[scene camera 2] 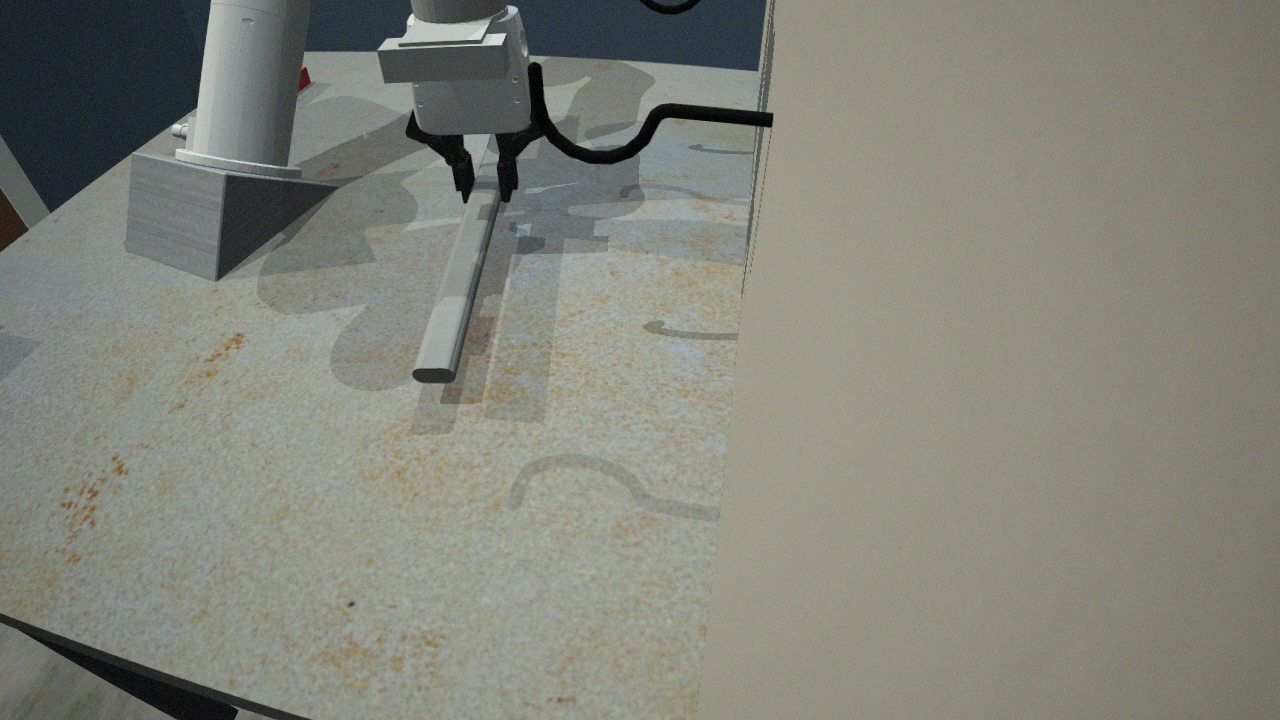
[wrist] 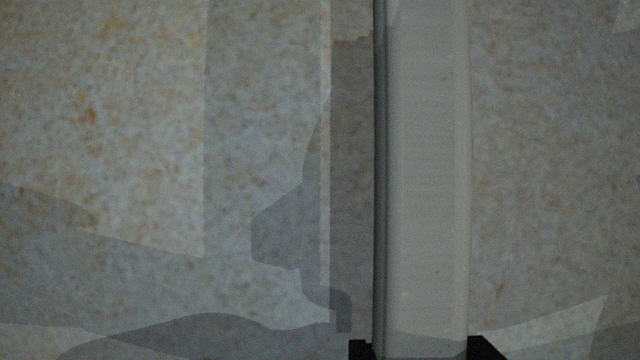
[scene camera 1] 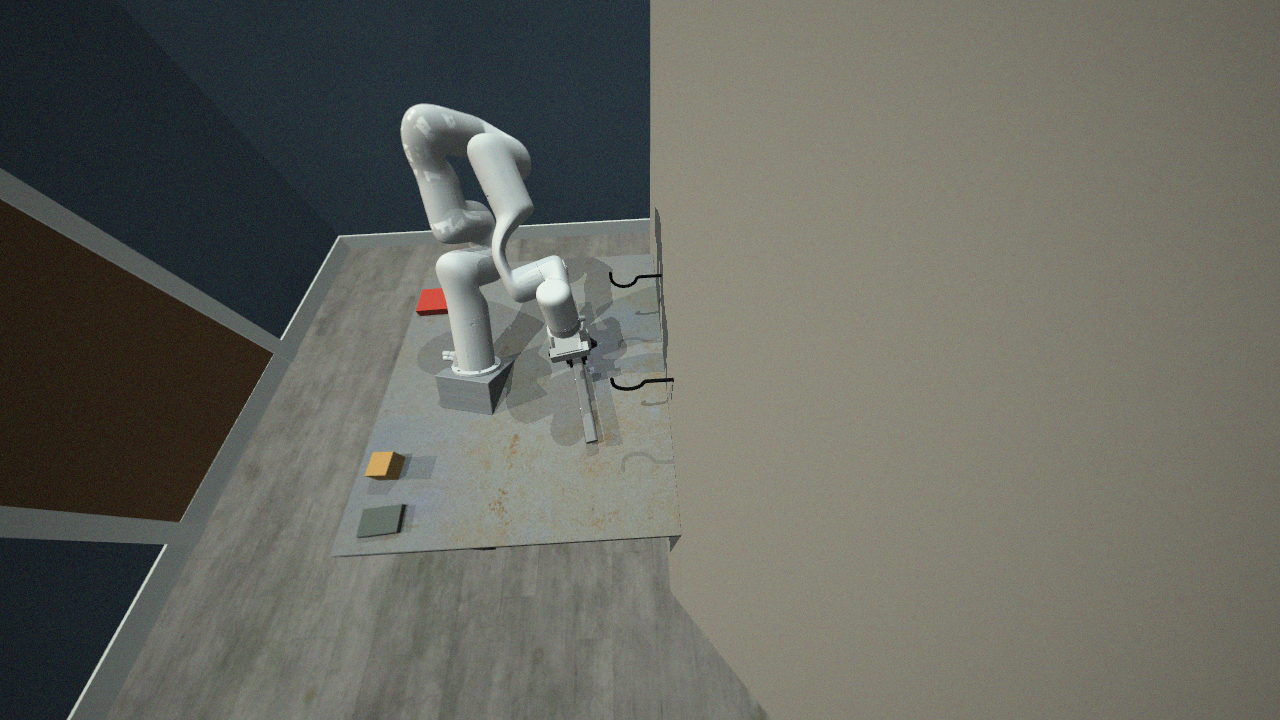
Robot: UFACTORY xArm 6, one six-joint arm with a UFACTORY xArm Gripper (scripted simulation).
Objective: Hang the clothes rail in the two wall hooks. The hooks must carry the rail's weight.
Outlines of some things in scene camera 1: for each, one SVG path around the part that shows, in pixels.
A clothes rail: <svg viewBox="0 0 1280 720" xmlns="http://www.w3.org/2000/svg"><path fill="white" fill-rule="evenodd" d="M572 359L585 440L586 444L597 442L598 438L584 364L581 357Z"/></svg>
A grey-green block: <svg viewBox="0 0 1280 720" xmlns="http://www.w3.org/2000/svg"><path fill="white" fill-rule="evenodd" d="M406 505L399 504L363 509L356 538L401 533Z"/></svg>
An orange block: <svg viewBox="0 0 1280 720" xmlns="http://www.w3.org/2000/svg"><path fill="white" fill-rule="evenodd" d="M373 452L365 476L376 480L399 480L406 457L395 452Z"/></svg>
